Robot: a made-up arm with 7 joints.
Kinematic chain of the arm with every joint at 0, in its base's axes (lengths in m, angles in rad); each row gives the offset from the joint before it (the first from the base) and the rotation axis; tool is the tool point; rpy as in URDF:
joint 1: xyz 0 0 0.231 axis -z
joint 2: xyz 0 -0.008 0.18 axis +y
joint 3: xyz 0 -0.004 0.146 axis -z
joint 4: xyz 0 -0.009 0.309 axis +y
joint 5: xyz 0 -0.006 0.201 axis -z
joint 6: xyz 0 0 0.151 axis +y
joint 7: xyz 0 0 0.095 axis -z
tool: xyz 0 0 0 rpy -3.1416 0 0
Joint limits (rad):
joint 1: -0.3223..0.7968
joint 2: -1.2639..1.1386
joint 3: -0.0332..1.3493
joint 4: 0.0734..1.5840
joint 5: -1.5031..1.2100
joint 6: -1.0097..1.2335
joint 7: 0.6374..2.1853
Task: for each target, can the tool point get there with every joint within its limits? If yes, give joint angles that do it. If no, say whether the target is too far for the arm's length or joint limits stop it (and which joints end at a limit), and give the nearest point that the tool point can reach.
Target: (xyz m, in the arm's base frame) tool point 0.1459 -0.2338 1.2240
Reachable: yes | joints 0.5691 0.0103 0.3910 0.6528 0.6904 -0.1393 0.9873
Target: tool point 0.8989 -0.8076 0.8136
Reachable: no: too far | nearest point 0.6290 -0.5651 0.7168 | short by 0.376 m
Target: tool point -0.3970 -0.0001 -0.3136
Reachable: no: joint limits stop it (at a limit: joint 1, joint 2, joint 3, joint 4, joint 6) | nearest point -0.5651 -0.0033 0.5266 | short by 0.857 m
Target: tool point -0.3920 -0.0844 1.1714
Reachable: yes | joints 0.3386 -0.5829 0.7331 0.6103 -1.1100 -0.5264 0.9645
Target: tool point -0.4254 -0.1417 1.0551
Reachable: yes | joints 0.0371 -1.0507 0.2689 1.0513 -1.2019 -0.3702 1.5840
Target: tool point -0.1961 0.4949 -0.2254
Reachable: no: joint limits stop it (at a limit: joint 1, joint 2, joint 3, joint 4, joint 6) | nearest point 0.4643 0.1956 0.2232 | short by 0.853 m
